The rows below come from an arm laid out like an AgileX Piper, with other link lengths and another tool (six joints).
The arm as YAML. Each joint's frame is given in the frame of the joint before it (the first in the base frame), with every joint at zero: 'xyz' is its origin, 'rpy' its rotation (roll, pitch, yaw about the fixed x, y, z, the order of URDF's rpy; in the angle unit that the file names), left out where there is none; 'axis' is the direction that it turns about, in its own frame. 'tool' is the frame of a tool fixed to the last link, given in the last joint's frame.
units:
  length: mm
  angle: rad
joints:
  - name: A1
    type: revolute
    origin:
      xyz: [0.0, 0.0, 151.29]
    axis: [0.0, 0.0, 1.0]
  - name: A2
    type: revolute
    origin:
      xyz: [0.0, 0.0, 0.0]
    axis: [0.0, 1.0, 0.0]
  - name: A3
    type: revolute
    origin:
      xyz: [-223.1, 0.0, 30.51]
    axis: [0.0, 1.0, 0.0]
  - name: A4
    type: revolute
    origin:
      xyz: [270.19, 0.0, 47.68]
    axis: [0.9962, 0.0, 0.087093]
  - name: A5
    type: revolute
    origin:
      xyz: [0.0, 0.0, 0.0]
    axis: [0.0, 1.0, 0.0]
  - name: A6
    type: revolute
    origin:
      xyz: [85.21, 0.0, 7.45]
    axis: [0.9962, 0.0, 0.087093]
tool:
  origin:
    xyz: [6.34, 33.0, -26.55]
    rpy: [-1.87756, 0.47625, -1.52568]
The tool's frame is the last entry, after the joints.
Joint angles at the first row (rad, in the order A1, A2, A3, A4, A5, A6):
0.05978, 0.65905, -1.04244, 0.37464, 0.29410, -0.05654
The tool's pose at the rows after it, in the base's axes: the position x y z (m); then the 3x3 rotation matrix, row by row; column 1 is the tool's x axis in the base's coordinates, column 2 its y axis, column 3 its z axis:
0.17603 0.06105 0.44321; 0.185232 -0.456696 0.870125; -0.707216 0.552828 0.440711; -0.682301 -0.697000 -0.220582
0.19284 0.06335 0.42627; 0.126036 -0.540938 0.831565; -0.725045 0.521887 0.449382; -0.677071 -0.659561 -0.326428
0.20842 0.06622 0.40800; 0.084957 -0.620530 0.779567; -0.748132 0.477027 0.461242; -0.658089 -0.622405 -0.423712
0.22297 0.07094 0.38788; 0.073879 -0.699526 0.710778; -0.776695 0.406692 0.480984; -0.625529 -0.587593 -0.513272
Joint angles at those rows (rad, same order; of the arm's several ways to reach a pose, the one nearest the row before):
0.05978, 0.72771, -1.05199, 0.37136, 0.36174, -0.06486
0.05976, 0.79413, -1.05365, 0.37881, 0.41379, -0.08923
0.06092, 0.86306, -1.05406, 0.41120, 0.45895, -0.14956
0.06778, 0.93848, -1.05444, 0.47341, 0.49933, -0.25599

